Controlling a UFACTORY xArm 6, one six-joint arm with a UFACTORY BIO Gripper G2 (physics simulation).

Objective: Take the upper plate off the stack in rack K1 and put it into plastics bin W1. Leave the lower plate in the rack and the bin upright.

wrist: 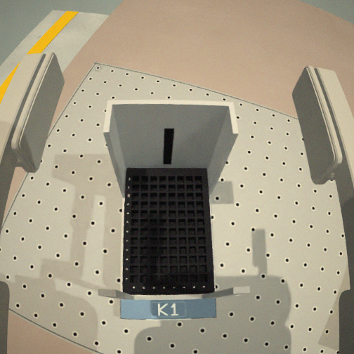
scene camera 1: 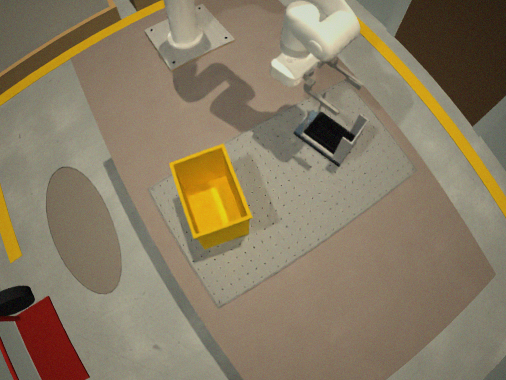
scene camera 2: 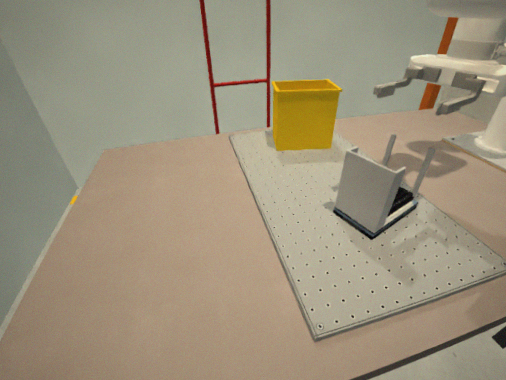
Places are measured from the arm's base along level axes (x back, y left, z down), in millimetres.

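Pixels of known places: hand, tool point: [scene camera 1: 343, 94] [scene camera 2: 414, 98]; arm's base, link origin: [scene camera 1: 185, 36] [scene camera 2: 496, 146].
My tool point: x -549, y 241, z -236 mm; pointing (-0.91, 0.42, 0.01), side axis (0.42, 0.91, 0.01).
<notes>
Ahead of a thing's pixels: the offset from my tool point to its middle. Level surfaces: height alone.
Rack K1 {dx -3, dy -1, dz +163 mm} [scene camera 1: 359, 129] [scene camera 2: 365, 190] [wrist: 140, 135] has a tall light back wall with side flanges, two slim front posts and a blue K1 label. A black plate {dx -12, dy +4, dz +196 mm} [scene camera 1: 327, 132] [scene camera 2: 404, 197] [wrist: 167, 230] with a grid of square wells lies flat in it as the upper plate. The lower plate is hidden beneath it in the wrist view; I cannot tell it clearly from the rack base elsewhere. The yellow plastics bin {dx -76, dy -364, dz +146 mm} [scene camera 1: 227, 234] [scene camera 2: 304, 120] stands upright, with no plate visible inside. My gripper [scene camera 1: 348, 98] [scene camera 2: 414, 100] [wrist: 178, 120] is open and empty, above the rack, its fingers wide to either side in the wrist view.
Rack and bin stand apart on a grey perforated board {dz +236 mm} [scene camera 1: 300, 220] [scene camera 2: 290, 215] [wrist: 280, 200], the bin near its far end in scene camera 2. The rack's back wall and front posts rise well above the plate. The arm's base plate [scene camera 1: 215, 30] is beyond the board.
</notes>
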